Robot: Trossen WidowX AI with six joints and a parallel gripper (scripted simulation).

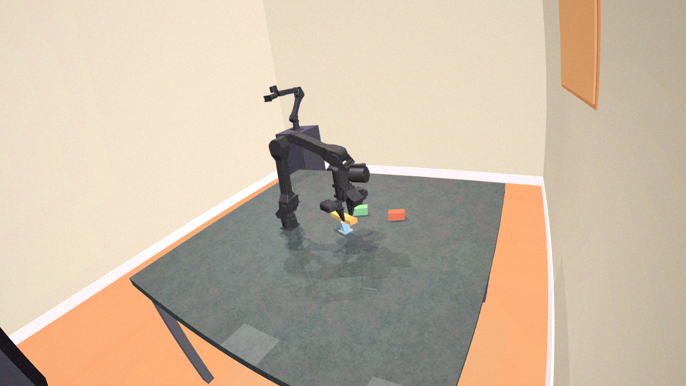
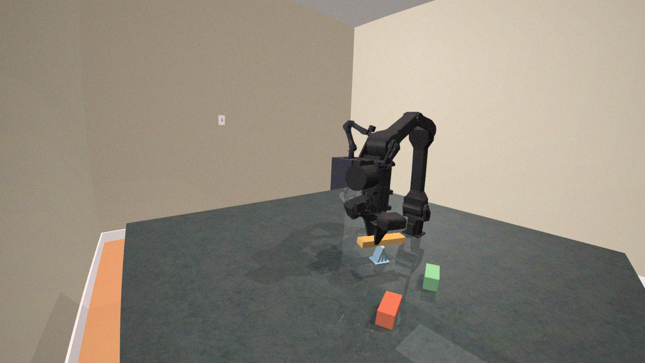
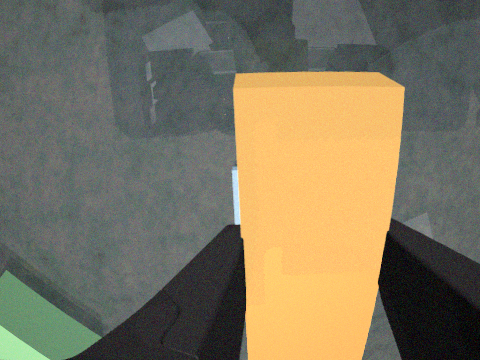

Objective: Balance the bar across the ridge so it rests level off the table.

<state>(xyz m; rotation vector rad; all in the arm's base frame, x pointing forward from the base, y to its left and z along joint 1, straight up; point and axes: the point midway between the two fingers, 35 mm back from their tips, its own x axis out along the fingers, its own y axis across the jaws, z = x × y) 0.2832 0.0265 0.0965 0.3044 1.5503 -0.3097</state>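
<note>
The bar is 30 mm behind my gripper tip and 10 mm to the left of it. The rest, counted from my gripper tip: red block (160 mm to the left, 140 mm ahead, 50 mm below); green block (160 mm to the left, 50 mm below, 40 mm behind).
</note>
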